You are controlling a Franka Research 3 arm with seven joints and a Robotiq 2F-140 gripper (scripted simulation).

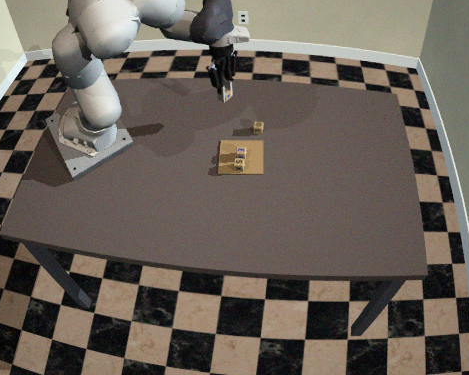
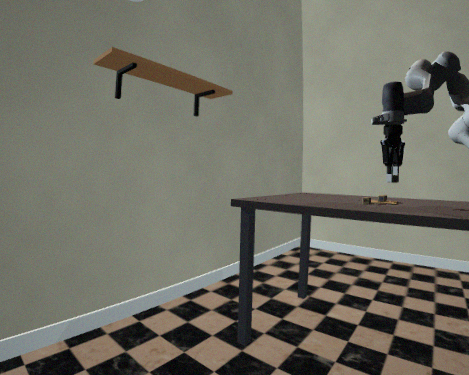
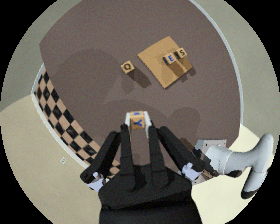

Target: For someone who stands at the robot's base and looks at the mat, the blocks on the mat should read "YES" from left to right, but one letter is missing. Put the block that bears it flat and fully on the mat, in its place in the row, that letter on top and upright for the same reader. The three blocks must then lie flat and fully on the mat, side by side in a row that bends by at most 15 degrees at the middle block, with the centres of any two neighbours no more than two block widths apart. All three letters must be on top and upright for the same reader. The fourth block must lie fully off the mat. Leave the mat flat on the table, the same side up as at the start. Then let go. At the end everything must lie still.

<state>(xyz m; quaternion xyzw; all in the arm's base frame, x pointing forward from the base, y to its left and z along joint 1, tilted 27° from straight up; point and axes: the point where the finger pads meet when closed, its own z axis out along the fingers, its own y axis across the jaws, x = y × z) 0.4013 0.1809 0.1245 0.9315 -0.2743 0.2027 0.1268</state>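
Right now the mat is 5 cm ahead of my hand, 18 cm to the right of it and 13 cm below it.
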